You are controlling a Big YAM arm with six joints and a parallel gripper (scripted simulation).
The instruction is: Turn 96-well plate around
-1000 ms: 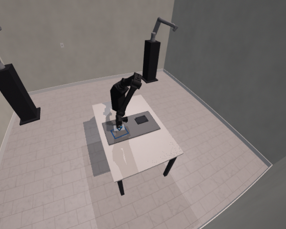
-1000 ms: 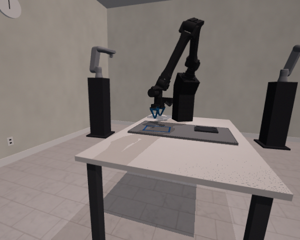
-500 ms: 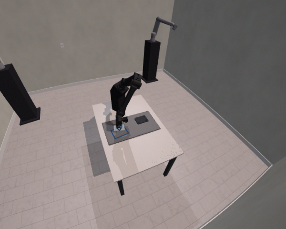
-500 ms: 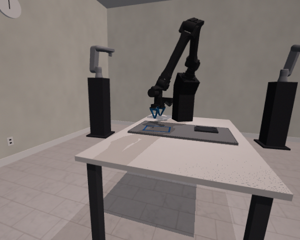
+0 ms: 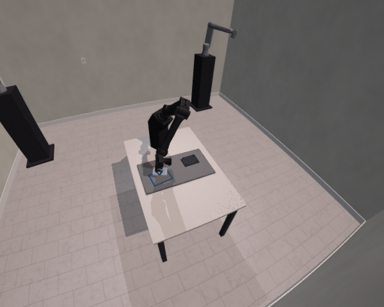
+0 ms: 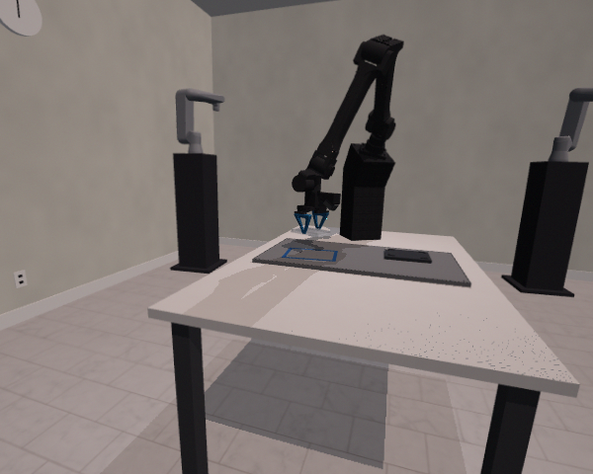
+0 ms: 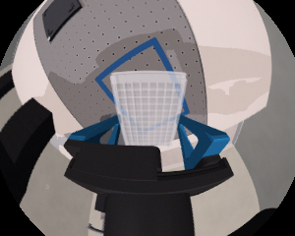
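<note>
Now: the 96-well plate 1 cm below my hand. Round my hand: dark plate nest N1: 7 cm behind, 36 cm to the left, 9 cm below.
</note>
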